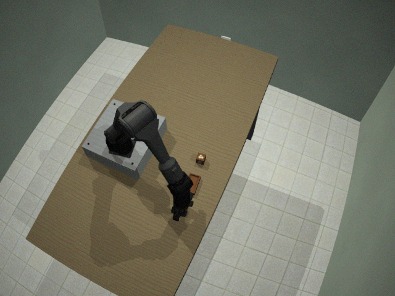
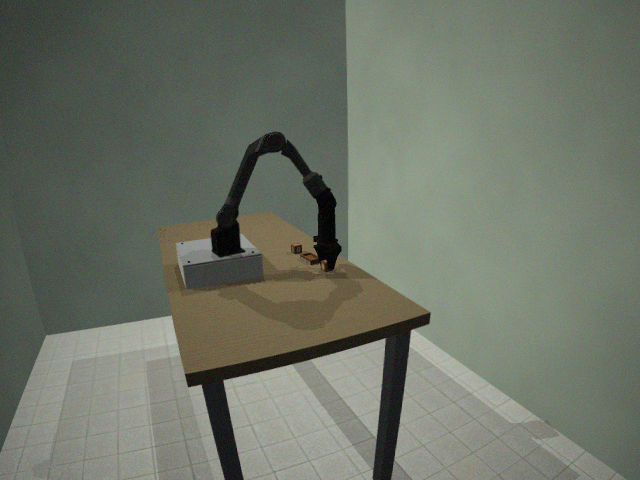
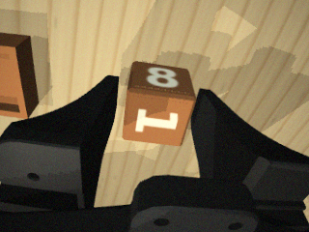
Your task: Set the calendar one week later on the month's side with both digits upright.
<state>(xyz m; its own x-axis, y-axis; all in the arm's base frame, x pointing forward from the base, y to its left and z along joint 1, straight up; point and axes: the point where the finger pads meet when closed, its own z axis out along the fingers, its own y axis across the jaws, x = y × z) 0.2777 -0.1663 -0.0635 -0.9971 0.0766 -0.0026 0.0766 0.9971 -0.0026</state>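
Right now the cube is 220 mm to the left of my hand and 20 mm ahead of it. Also, from my hand: brown tray: 110 mm to the left, 10 mm below, 10 mm ahead.
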